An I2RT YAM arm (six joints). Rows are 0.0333 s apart.
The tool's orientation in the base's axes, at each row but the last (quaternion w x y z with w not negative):
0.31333, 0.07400, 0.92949, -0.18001
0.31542, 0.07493, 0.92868, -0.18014
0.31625, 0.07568, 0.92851, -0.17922
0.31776, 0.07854, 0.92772, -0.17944
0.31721, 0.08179, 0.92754, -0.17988
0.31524, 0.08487, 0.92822, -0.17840
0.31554, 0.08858, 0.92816, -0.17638
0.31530, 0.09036, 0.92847, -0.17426
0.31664, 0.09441, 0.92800, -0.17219
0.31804, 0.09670, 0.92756, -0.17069
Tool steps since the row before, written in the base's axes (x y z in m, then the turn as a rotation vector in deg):
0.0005, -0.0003, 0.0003, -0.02, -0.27, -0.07
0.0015, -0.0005, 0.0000, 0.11, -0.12, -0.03
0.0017, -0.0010, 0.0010, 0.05, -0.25, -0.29
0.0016, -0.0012, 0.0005, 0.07, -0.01, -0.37
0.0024, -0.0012, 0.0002, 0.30, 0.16, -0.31
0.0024, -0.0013, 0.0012, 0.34, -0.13, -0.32
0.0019, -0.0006, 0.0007, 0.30, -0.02, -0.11
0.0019, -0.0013, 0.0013, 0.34, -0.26, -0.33
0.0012, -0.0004, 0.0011, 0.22, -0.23, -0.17
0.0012, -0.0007, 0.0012, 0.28, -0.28, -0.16
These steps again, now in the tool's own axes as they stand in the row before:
-0.0006, -0.0002, 0.0002, 0.05, -0.23, 0.14
-0.0012, -0.0001, 0.0010, -0.07, -0.07, 0.13
-0.0020, -0.0008, 0.0006, 0.13, -0.14, 0.34
-0.0016, -0.0008, 0.0010, 0.17, 0.11, 0.31
-0.0021, -0.0005, 0.0017, -0.04, 0.31, 0.33
-0.0027, -0.0009, 0.0009, -0.08, 0.06, 0.47
-0.0020, -0.0002, 0.0008, -0.17, 0.09, 0.26
-0.0024, -0.0010, 0.0006, -0.08, -0.06, 0.53
-0.0016, -0.0003, 0.0000, -0.08, -0.11, 0.34
-0.0017, -0.0006, 0.0000, -0.14, -0.14, 0.38

